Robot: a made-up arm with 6 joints. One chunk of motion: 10 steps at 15 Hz.
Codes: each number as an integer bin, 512 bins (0 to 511) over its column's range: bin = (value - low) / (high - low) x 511, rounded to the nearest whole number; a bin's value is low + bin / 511 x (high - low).
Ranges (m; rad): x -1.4..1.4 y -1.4..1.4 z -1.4..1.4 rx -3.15..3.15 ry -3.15..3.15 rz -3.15..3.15
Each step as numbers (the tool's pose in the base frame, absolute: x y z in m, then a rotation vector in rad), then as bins.
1 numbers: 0.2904 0.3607 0.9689 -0.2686 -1.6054 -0.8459
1 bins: 308 321 432 234 125 187
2 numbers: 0.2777 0.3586 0.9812 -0.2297 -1.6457 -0.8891
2 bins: 306 321 435 237 122 183
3 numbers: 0.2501 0.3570 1.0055 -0.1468 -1.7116 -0.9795
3 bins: 301 321 439 244 117 176
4 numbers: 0.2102 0.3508 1.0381 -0.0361 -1.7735 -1.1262
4 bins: 294 320 445 253 112 164
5 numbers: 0.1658 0.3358 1.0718 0.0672 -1.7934 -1.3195
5 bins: 286 317 451 261 110 148
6 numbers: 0.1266 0.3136 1.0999 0.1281 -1.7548 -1.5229
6 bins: 279 313 456 266 113 132
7 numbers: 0.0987 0.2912 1.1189 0.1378 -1.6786 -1.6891
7 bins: 274 309 460 267 119 118
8 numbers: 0.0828 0.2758 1.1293 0.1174 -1.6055 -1.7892
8 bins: 271 306 462 265 125 110
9 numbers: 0.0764 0.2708 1.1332 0.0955 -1.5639 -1.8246
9 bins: 269 305 462 263 129 108
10 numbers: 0.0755 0.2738 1.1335 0.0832 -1.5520 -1.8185
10 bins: 269 305 462 262 130 108
